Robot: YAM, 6 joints.
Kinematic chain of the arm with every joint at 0, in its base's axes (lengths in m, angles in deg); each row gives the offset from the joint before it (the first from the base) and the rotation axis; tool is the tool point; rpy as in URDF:
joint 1: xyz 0 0 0.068 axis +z
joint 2: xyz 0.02 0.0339 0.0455 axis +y
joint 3: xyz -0.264 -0.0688 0 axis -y
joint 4: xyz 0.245 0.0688 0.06 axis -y
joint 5: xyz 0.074 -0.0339 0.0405 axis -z
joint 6: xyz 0.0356 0 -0.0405 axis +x
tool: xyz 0 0 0 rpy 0 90 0
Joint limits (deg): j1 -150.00..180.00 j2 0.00..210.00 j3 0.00..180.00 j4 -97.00..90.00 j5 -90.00..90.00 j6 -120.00..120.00
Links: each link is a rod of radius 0.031 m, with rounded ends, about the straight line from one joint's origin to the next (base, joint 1, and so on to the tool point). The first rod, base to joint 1, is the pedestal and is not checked.
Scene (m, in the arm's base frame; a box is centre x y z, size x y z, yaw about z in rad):
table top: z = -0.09
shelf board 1: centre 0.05 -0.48 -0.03 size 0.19 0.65 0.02 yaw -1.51
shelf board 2: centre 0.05 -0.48 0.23 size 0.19 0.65 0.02 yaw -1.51
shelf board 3: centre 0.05 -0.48 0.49 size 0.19 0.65 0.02 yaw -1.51
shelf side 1: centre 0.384 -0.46 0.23 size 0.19 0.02 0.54 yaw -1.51
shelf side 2: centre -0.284 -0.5 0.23 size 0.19 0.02 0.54 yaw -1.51
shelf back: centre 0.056 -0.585 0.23 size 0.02 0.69 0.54 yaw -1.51
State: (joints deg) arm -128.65 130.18 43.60 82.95 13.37 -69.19
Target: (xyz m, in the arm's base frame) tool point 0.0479 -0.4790 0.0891
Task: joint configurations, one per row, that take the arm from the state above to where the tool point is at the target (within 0.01 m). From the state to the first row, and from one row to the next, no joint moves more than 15 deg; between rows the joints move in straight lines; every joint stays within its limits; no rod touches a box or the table.
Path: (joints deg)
1: -117.39 132.96 51.01 81.23 12.29 -69.19
2: -106.14 135.73 58.43 79.51 11.22 -69.19
3: -94.88 138.51 65.84 77.80 10.14 -69.19
4: -83.62 141.29 73.25 76.08 9.06 -69.19

